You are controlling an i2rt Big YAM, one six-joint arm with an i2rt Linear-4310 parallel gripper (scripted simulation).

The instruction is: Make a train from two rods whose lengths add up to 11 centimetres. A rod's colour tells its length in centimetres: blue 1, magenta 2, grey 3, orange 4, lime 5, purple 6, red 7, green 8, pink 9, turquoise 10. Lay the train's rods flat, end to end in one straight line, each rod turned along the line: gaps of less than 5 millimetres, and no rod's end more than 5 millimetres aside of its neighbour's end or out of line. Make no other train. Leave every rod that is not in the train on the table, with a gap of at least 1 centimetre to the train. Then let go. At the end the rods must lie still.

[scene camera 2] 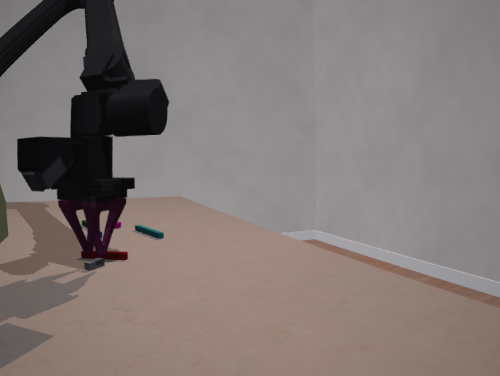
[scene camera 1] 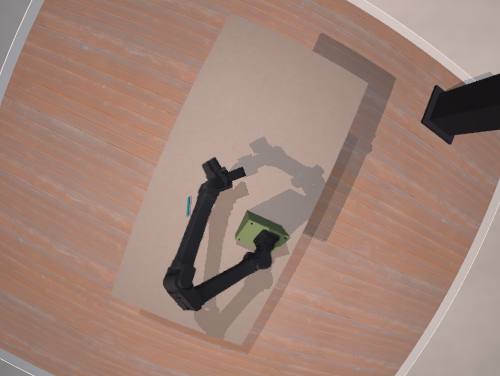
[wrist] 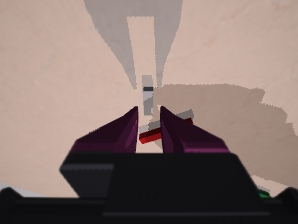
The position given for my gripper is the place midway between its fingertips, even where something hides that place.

In view: my gripper [scene camera 2: 95, 254].
My gripper is seen too in the wrist view [wrist: 149, 111].
